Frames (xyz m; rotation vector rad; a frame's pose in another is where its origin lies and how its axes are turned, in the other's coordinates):
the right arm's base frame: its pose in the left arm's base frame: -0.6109 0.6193 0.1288 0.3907 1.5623 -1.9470
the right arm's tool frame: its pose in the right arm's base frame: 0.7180 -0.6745 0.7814 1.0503 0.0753 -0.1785
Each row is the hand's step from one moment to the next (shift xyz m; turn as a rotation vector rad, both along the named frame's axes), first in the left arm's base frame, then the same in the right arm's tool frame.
Working: the left arm's base frame: its pose in the right arm's tool frame: -1.0482 0.3036 -1.1120 -0.7511 -0.4811 2.7962

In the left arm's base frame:
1: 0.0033 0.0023 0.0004 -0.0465 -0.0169 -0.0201
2: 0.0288 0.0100 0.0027 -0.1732 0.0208 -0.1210
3: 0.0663 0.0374 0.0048 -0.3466 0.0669 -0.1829
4: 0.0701 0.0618 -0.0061 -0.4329 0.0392 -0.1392
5: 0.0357 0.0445 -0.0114 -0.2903 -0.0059 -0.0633
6: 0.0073 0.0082 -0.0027 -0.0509 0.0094 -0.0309
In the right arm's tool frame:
1: -0.0033 -0.0013 -0.0020 0.0518 0.0079 0.0106
2: -0.0270 -0.0019 -0.0143 0.2072 -0.0364 -0.0287
3: -0.0630 -0.0174 -0.0394 0.3812 -0.1115 -0.0181
4: -0.0633 -0.0361 -0.0588 0.4350 -0.1211 0.0664
5: -0.0294 -0.0283 -0.0414 0.2798 -0.0591 0.0807
6: -0.0057 -0.0049 -0.0084 0.0581 -0.0149 -0.0058

